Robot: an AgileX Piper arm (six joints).
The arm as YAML. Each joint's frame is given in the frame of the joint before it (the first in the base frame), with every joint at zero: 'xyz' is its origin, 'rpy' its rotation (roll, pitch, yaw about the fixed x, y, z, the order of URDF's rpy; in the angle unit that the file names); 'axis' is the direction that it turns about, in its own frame. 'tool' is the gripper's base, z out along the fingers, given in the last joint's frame.
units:
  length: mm
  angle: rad
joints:
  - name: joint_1
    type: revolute
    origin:
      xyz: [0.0, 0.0, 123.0]
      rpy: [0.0, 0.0, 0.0]
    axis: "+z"
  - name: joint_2
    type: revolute
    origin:
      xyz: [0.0, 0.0, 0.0]
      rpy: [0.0, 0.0, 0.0]
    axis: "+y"
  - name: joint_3
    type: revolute
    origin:
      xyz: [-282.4, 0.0, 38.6]
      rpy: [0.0, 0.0, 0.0]
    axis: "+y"
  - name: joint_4
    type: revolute
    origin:
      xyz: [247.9, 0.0, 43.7]
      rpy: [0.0, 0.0, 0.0]
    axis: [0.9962, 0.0, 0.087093]
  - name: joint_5
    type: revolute
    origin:
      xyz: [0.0, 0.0, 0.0]
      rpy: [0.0, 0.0, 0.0]
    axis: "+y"
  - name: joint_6
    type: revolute
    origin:
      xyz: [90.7, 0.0, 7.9]
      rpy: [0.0, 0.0, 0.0]
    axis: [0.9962, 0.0, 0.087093]
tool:
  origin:
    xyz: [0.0, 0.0, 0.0]
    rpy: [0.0, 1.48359, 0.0]
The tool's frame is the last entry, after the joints.
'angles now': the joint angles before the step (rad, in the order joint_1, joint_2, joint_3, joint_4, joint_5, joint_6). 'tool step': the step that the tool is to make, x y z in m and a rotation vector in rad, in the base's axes. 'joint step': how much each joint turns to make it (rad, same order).
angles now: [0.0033, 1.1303, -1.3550, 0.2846, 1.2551, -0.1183]
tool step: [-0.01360, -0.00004, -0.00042, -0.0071, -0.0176, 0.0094]
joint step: [0.0001, -0.0488, 0.0345, -0.0001, 0.0000, -0.0122]
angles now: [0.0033, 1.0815, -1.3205, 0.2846, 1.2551, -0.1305]
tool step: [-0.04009, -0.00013, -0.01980, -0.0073, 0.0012, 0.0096]
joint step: [0.0000, -0.1555, 0.1601, 0.0000, 0.0000, -0.0125]
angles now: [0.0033, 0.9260, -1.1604, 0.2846, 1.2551, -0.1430]
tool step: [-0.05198, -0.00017, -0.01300, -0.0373, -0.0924, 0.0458]
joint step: [0.0000, -0.2102, 0.1343, 0.0000, 0.0000, -0.0614]
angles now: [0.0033, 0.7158, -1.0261, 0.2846, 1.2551, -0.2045]
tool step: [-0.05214, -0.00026, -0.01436, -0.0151, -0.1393, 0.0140]
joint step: [0.0002, -0.2325, 0.1099, -0.0001, -0.0106, -0.0244]
